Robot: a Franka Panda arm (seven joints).
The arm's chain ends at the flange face. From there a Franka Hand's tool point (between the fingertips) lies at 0.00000 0.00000 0.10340 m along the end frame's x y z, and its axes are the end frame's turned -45 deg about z.
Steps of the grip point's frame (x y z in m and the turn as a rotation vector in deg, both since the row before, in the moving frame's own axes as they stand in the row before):
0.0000, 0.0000, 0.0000, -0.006, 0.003, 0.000
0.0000, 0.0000, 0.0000, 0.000, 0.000, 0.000
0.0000, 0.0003, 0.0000, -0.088, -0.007, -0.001
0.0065, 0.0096, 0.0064, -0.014, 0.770, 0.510
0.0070, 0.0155, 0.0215, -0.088, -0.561, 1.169
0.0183, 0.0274, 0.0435, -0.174, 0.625, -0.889
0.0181, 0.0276, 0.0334, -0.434, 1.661, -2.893
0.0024, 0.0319, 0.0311, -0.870, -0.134, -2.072
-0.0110, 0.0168, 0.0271, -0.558, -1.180, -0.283
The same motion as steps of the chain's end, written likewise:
0.0000, 0.0000, 0.0000, -0.002, 0.006, 0.000
0.0000, 0.0000, 0.0000, 0.000, 0.000, 0.000
0.0001, 0.0001, 0.0000, -0.067, 0.057, -0.001
0.0104, 0.0032, 0.0064, 0.535, 0.554, 0.510
0.0165, 0.0052, 0.0215, -0.459, -0.334, 1.169
0.0313, 0.0070, 0.0435, 0.319, 0.565, -0.889
0.0297, 0.0083, 0.0334, 0.868, 1.481, -2.893
0.0233, 0.0196, 0.0311, -0.710, 0.520, -2.072
0.0049, 0.0174, 0.0271, -1.229, -0.440, -0.283

